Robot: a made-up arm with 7 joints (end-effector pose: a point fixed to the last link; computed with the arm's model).
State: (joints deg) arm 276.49 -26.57 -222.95 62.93 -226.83 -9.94 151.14
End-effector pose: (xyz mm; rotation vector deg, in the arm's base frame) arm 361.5 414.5 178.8 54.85 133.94 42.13
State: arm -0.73 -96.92 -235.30 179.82 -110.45 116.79 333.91
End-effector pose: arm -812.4 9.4 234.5 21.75 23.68 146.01
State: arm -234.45 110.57 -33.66 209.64 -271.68 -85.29 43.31
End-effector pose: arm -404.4 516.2 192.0 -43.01 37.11 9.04
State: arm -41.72 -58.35 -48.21 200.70 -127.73 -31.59 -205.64
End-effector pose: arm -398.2 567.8 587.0 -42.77 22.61 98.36
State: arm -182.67 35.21 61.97 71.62 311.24 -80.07 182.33
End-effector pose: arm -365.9 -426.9 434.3 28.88 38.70 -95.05
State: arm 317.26 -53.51 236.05 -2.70 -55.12 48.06 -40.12
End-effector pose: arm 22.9 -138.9 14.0 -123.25 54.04 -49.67
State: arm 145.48 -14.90 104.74 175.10 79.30 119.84 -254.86
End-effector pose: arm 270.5 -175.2 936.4 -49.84 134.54 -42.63
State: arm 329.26 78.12 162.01 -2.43 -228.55 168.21 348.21
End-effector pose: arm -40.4 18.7 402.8 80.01 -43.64 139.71
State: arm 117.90 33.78 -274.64 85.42 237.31 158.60 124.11
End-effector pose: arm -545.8 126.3 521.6 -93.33 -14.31 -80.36
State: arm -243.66 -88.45 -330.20 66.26 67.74 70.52 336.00
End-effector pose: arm -215.9 -321.3 664.6 11.65 -107.45 -11.33
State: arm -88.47 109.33 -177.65 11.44 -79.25 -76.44 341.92
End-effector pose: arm -117.0 -91.1 420.2 87.57 -39.67 -116.14
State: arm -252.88 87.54 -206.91 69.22 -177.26 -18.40 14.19
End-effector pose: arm -264.0 77.8 664.4 47.85 11.36 -43.76
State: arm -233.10 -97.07 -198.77 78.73 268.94 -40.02 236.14
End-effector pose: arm 130.6 -262.8 -373.9 37.94 168.97 41.89
